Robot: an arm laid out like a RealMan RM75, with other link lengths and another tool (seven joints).
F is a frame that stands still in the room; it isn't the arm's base.
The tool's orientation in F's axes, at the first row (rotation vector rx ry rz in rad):
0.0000 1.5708 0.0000
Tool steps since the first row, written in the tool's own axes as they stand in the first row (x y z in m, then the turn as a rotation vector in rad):
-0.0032 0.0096 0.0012 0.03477 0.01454 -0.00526
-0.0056 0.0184 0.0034 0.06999 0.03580 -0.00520
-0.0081 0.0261 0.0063 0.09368 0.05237 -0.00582
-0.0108 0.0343 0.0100 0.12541 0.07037 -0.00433
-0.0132 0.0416 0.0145 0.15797 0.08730 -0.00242
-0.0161 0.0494 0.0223 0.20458 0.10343 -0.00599
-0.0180 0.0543 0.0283 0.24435 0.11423 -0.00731
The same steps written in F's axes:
0.0012 0.0096 0.0032 -0.00526 0.01454 -0.03477
0.0034 0.0184 0.0056 -0.00520 0.03580 -0.06999
0.0063 0.0261 0.0081 -0.00582 0.05237 -0.09368
0.0100 0.0343 0.0108 -0.00433 0.07037 -0.12541
0.0145 0.0416 0.0132 -0.00242 0.08730 -0.15797
0.0223 0.0494 0.0161 -0.00599 0.10343 -0.20458
0.0283 0.0543 0.0180 -0.00731 0.11423 -0.24435

